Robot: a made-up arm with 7 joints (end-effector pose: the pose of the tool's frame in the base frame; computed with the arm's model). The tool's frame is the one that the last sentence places. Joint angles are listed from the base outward.
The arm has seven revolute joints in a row. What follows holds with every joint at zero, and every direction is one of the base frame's.
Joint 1 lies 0.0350 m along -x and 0.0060 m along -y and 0.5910 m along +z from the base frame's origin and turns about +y.
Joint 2 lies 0.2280 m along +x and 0.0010 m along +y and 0.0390 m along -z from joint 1 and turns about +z.
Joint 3 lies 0.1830 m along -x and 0.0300 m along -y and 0.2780 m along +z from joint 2 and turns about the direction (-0.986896, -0.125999, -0.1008).
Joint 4 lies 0.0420 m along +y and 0.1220 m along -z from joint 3 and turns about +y.
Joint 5 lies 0.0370 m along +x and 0.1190 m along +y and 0.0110 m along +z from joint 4 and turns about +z.
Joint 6 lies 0.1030 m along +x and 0.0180 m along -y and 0.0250 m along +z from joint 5 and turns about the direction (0.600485, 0.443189, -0.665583).
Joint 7 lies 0.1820 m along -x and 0.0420 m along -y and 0.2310 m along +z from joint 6 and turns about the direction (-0.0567, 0.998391, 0.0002).
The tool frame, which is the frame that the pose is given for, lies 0.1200 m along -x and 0.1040 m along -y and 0.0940 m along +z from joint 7; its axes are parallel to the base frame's.
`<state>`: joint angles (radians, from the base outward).
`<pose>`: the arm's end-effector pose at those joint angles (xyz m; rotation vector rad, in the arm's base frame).
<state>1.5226 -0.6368 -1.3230 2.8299 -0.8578 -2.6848 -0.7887</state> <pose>0.1460 0.2910 0.1145 2.7224 -0.4167 -0.0825</pose>
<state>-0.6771 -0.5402 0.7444 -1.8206 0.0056 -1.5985 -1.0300</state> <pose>-0.3134 -0.0434 0.5355 2.0541 0.7316 -0.9399</pose>
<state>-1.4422 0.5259 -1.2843 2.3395 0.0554 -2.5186 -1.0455</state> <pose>-0.0590 0.2437 0.6238 -1.6193 -0.0661 -2.3522</pose>
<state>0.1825 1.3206 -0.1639 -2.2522 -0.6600 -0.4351 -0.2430</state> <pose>-0.1137 -0.2194 0.3596 1.5558 -1.5380 -0.3129</pose>
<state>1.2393 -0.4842 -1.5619 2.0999 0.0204 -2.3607 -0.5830</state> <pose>0.1831 0.1947 0.2517 1.9927 -1.0152 -0.0808</pose>
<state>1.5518 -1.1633 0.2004 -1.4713 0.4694 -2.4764 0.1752</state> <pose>0.1051 0.3504 0.7485 1.3684 0.2527 -2.5779</pose>
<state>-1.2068 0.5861 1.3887 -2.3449 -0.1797 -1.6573 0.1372</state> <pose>-0.0509 -0.5586 0.9519 0.5387 0.9970 0.1684</pose>
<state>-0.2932 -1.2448 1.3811 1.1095 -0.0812 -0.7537 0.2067</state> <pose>0.2619 0.0195 1.0053 -0.3657 1.5853 -1.1737</pose>
